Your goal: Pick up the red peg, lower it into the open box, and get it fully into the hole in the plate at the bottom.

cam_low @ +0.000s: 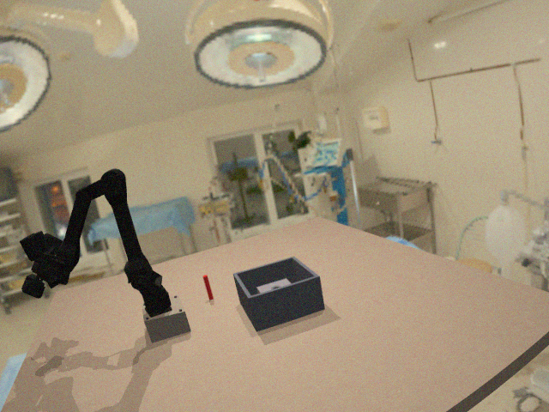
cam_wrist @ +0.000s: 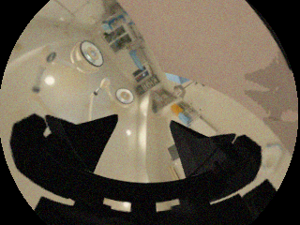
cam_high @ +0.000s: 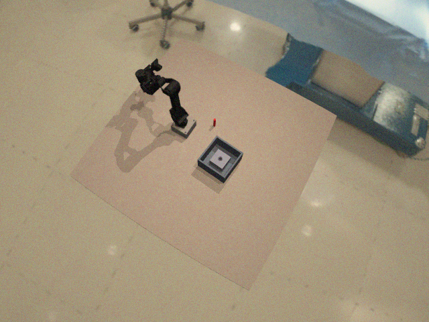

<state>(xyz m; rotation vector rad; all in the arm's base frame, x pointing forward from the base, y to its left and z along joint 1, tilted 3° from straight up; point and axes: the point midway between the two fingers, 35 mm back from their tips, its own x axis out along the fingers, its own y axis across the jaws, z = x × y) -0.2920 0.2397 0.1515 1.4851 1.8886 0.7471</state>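
My gripper tip is now 480 mm short of the red peg, 180 mm to the left of it and 200 mm above it. Round my gripper tip: light grey plate 590 mm ahead, 410 mm to the right, 190 mm below; then dark box 590 mm ahead, 410 mm to the right, 210 mm below.
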